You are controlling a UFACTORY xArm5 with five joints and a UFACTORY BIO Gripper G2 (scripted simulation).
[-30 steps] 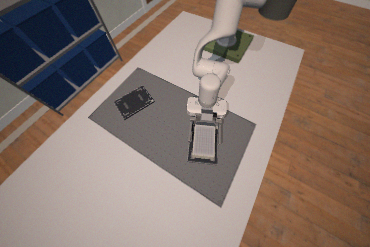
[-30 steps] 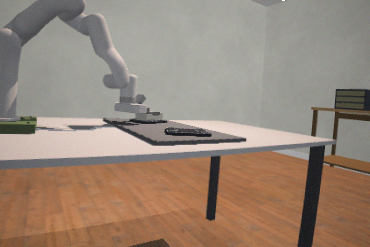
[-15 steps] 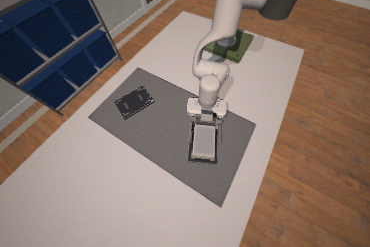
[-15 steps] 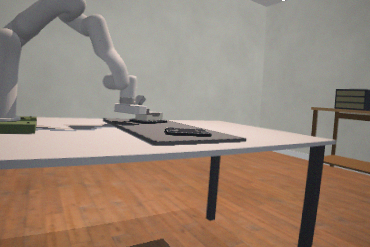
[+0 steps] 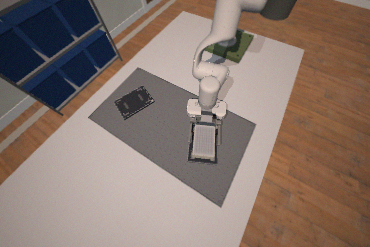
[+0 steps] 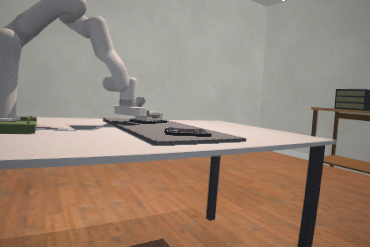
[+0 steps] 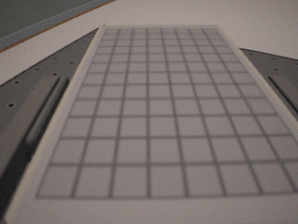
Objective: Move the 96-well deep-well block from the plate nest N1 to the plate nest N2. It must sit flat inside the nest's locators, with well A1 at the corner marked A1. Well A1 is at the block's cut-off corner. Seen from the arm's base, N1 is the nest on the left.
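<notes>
Now: the white 96-well deep-well block 10 mm ahead of my hand. From my hand the other things lie so: grey perforated mat 10 mm behind, 180 mm to the right, 40 mm below.
</notes>
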